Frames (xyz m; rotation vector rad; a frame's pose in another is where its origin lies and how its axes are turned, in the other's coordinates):
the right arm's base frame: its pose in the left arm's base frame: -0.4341 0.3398 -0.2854 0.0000 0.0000 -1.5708
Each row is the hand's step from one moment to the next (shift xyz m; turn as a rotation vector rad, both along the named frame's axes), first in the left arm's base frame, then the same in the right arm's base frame.
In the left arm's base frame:
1: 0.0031 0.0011 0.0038 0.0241 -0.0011 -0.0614
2: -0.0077 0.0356 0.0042 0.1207 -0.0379 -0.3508
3: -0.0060 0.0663 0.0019 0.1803 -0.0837 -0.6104
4: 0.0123 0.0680 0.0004 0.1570 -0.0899 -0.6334
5: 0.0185 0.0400 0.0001 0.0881 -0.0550 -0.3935
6: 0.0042 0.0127 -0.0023 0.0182 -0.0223 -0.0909
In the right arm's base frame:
1: -0.0011 0.0031 0.0038 0.0011 0.0241 -0.0614
2: -0.0356 -0.0077 0.0042 0.0379 0.1207 -0.3508
3: -0.0663 -0.0060 0.0019 0.0837 0.1803 -0.6104
4: -0.0680 0.0123 0.0004 0.0899 0.1570 -0.6334
5: -0.0400 0.0185 0.0001 0.0550 0.0881 -0.3935
6: -0.0127 0.0042 -0.0023 0.0223 0.0182 -0.0909

